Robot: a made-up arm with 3 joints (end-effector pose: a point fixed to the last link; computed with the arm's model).
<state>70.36 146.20 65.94</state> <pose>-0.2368 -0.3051 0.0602 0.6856 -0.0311 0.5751 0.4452</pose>
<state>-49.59 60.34 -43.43</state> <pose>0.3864 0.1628 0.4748 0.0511 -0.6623 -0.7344 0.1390</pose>
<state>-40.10 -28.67 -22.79</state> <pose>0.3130 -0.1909 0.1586 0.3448 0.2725 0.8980 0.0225</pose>
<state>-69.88 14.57 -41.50</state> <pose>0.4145 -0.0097 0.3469 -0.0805 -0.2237 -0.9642 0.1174</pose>
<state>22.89 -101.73 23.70</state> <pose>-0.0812 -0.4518 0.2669 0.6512 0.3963 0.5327 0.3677</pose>
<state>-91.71 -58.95 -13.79</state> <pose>0.2688 0.1653 0.0399 -0.3655 0.2583 -0.8743 0.1876</pose>
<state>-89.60 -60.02 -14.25</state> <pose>0.2631 0.1585 0.0310 -0.3743 0.2551 -0.8731 0.1802</pose>
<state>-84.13 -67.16 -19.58</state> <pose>0.2335 0.1715 0.0060 -0.4023 0.3116 -0.8451 0.1639</pose>
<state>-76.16 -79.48 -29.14</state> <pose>0.1871 0.1989 -0.0213 -0.4337 0.4211 -0.7869 0.1243</pose>
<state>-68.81 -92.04 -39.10</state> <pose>0.1499 0.2260 -0.0341 -0.4444 0.5339 -0.7162 0.0673</pose>
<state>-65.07 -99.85 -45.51</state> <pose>0.1343 0.2453 -0.0335 -0.4386 0.6053 -0.6637 0.0275</pose>
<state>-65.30 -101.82 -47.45</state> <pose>0.1329 0.2584 -0.0270 -0.4337 0.6305 -0.6433 0.0222</pose>
